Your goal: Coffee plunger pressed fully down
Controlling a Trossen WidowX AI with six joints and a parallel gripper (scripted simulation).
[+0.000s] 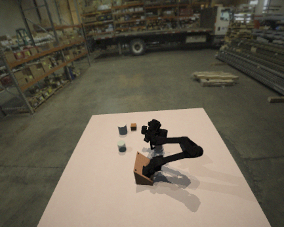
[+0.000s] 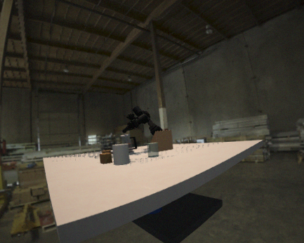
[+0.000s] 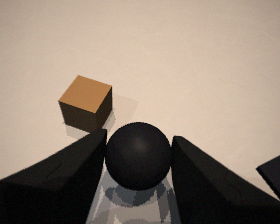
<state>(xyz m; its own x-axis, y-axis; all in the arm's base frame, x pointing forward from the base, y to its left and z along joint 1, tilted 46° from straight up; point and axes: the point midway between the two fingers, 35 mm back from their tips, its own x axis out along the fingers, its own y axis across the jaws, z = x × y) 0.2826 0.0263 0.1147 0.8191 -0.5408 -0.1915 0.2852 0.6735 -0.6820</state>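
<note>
My gripper tip is 90 mm above the glass coffee press, 30 mm past it and 10 mm to the right of it.
</note>
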